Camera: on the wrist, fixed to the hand. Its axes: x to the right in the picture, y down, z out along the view.
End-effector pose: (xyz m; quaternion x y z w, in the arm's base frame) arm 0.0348 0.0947 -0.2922 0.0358 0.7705 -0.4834 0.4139
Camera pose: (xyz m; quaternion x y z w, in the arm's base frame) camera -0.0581 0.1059 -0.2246 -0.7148 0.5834 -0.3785 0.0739
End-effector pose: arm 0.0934 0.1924 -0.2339 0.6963 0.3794 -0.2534 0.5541
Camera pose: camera 0.0263 0.2784 -0.2719 -0.0232 0.7006 -0.5572 0.4451
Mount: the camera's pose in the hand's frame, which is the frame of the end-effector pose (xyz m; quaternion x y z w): 0.0115 -0.0847 -0.0776 -0.2889 -0.1745 -0.6926 0.6375
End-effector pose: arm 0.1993 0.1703 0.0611 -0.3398 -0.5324 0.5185 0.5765
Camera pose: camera 0.2931 0.1742 0.1284 0.0760 -0.8251 -0.1632 0.5355
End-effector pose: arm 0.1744 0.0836 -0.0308 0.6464 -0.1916 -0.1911 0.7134
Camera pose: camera 0.2225 0.1358 -0.1219 0.3053 0.2563 -0.7841 0.4757
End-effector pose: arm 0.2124 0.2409 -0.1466 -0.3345 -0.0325 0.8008 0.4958
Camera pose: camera 0.3186 0.2715 -0.1800 -0.1942 -0.5702 0.2161 0.7684
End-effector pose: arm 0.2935 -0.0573 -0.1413 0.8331 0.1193 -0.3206 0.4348
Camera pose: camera 0.2953 0.0542 -0.1712 0.2669 0.6698 -0.6164 0.3166
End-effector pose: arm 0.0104 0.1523 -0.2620 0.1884 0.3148 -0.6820 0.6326
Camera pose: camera -0.0852 0.1957 -0.3101 -0.3997 0.4178 -0.8149 0.0403
